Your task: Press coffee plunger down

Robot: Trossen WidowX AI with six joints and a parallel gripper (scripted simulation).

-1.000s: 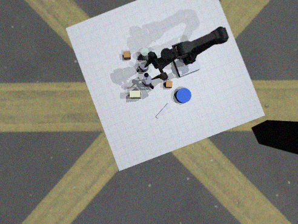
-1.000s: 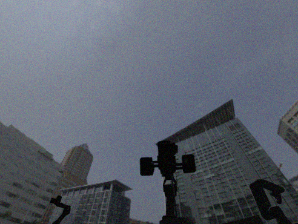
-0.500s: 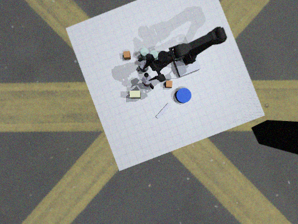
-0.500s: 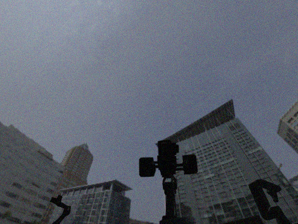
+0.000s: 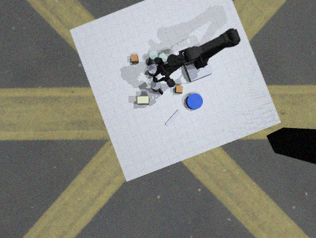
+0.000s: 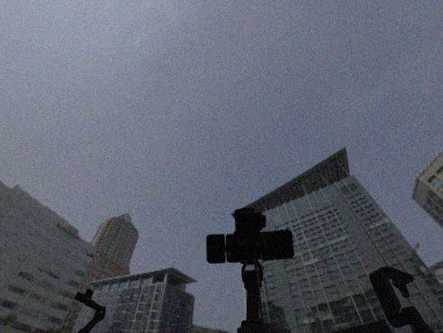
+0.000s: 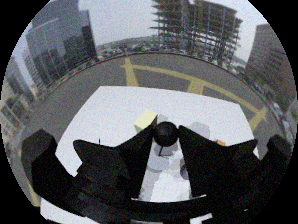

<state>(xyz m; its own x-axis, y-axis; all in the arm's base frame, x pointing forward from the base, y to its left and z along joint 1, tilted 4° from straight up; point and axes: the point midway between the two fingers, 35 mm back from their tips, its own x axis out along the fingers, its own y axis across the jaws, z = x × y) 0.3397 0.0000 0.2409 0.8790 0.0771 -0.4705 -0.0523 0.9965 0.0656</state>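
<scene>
The coffee press lies 10 mm behind my gripper tip, 20 mm to the left of it and 130 mm below it. Round my gripper tip: flat grey bar 20 mm behind, 270 mm to the left, 260 mm below; blue disc 230 mm behind, 220 mm to the left, 240 mm below; pale yellow block 120 mm ahead, 50 mm to the left, 210 mm below.
</scene>
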